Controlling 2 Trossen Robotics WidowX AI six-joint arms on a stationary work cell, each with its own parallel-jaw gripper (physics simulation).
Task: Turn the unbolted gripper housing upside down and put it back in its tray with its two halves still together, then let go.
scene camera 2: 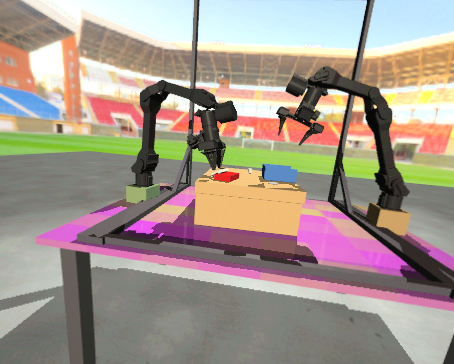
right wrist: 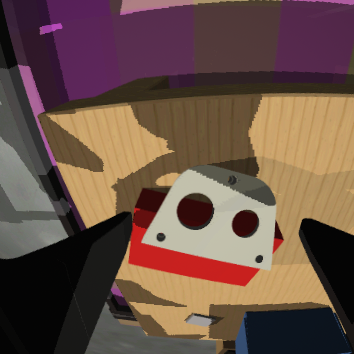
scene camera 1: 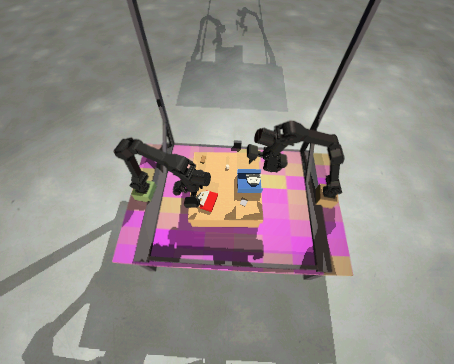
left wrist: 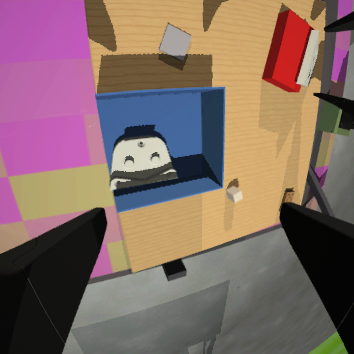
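Note:
A pale housing lies at the red tray, its face with two large holes showing in the right wrist view. Another pale housing lies in the blue tray. I cannot tell which is unbolted; their lower parts are hidden. My right gripper is open and low, its fingers either side of the holed housing. My left gripper is open and empty, high near the blue tray.
Both trays stand on a raised wooden box. A grey tile lies beside the blue tray. A small white block and a brown piece lie toward the back.

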